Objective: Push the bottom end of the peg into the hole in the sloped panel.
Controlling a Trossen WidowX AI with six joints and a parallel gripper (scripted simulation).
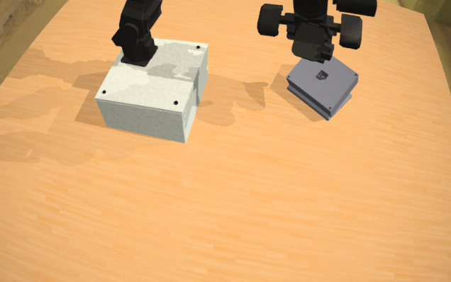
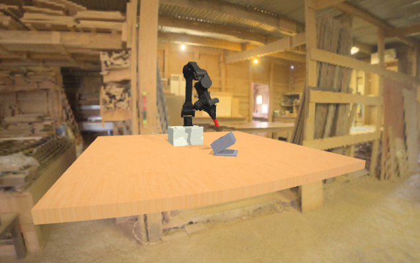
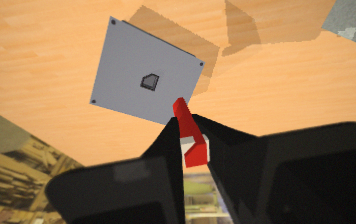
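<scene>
Right now the grey sloped panel is 50 mm ahead of my gripper tip, 40 mm to the left of it and 110 mm below it. Round my gripper tip: red peg (20 mm above); grey foot plate (60 mm ahead, 50 mm to the left, 170 mm below).
</scene>
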